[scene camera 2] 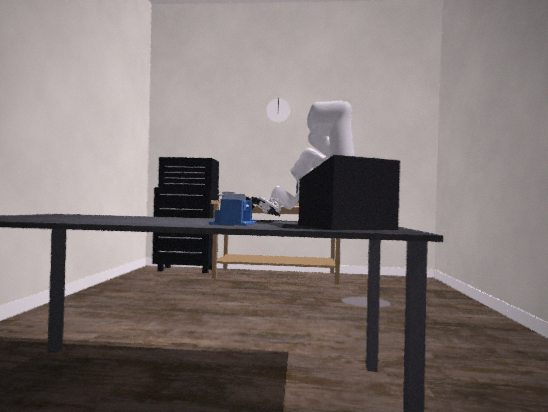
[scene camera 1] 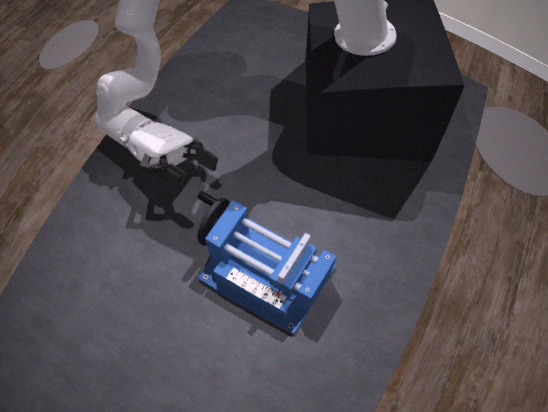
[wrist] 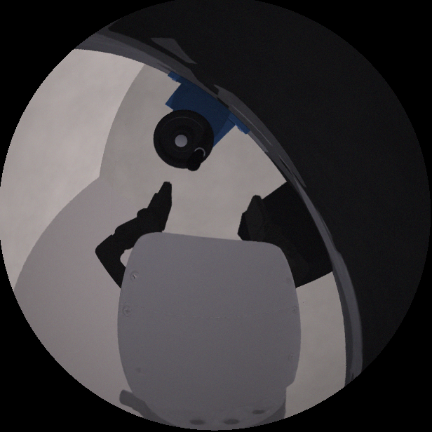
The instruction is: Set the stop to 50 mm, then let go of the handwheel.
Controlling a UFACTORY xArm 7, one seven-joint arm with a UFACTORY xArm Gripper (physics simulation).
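Places are measured from the arm's base along level axes (x ahead, y down, z left), in millimetres.
Pixels of known places: gripper, between the fingertips: point(scene camera 2: 261, 205) point(scene camera 1: 200, 172); arm's base, origin of its link: point(scene camera 1: 365, 35).
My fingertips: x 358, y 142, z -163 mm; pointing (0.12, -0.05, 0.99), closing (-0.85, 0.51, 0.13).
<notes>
For each thing: its top centre in the pictures, then the offset to it from my fingertips. "spot": a spot on its surface instead. Level surfaces: height alone.
- red pointer, centre of its top: point(scene camera 1: 278, 291) dx +124, dy +22, dz +226 mm
- white scale, a spot on its surface: point(scene camera 1: 255, 287) spot: dx +135, dy +24, dz +188 mm
- black handwheel, a spot on its surface: point(scene camera 1: 205, 230) spot: dx +100, dy -18, dz +75 mm
- table, height of its surface: dy +79 mm
The blue device point(scene camera 1: 250, 305) point(scene camera 2: 232, 211) point(wrist: 202, 107) stands on the dark table. Its white-topped stop point(scene camera 1: 295, 257) sits toward the end away from the handwheel. The red pointer point(scene camera 1: 278, 293) is near the 80 end of the white scale point(scene camera 1: 255, 287); the exact reading is too small to tell. The black handwheel point(scene camera 1: 205, 230) point(wrist: 167, 137) has its handle point(scene camera 1: 206, 198) point(wrist: 194, 162) at the top in scene camera 1 and at the lower right of the wheel in the wrist view. My gripper point(scene camera 1: 196, 169) point(wrist: 211, 198) is open and empty, apart from the handle, with the handle ahead of the fingertips.
A large black box point(scene camera 1: 380, 120) point(scene camera 2: 350, 195) bearing the arm's base point(scene camera 1: 366, 37) stands on the table point(scene camera 1: 125, 325) point(scene camera 2: 150, 227). Behind the table in scene camera 2 are a black drawer cabinet point(scene camera 2: 182, 200) and a wooden bench point(scene camera 2: 280, 260).
</notes>
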